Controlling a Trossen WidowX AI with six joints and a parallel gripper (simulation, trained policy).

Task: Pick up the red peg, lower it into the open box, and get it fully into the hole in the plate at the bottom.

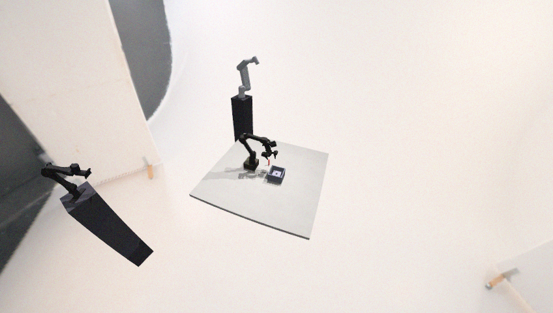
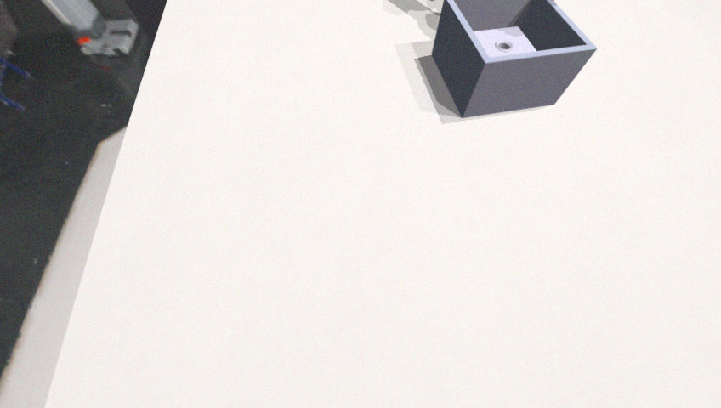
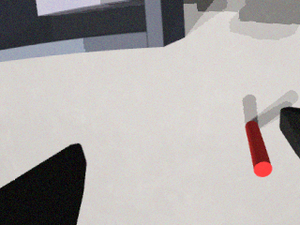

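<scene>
The red peg is 110 mm below my gripper tip, 60 mm behind it and 50 mm to the left of it. Also, from my gripper tip: grey-blue box: 120 mm below, 120 mm ahead, 90 mm to the right.
</scene>
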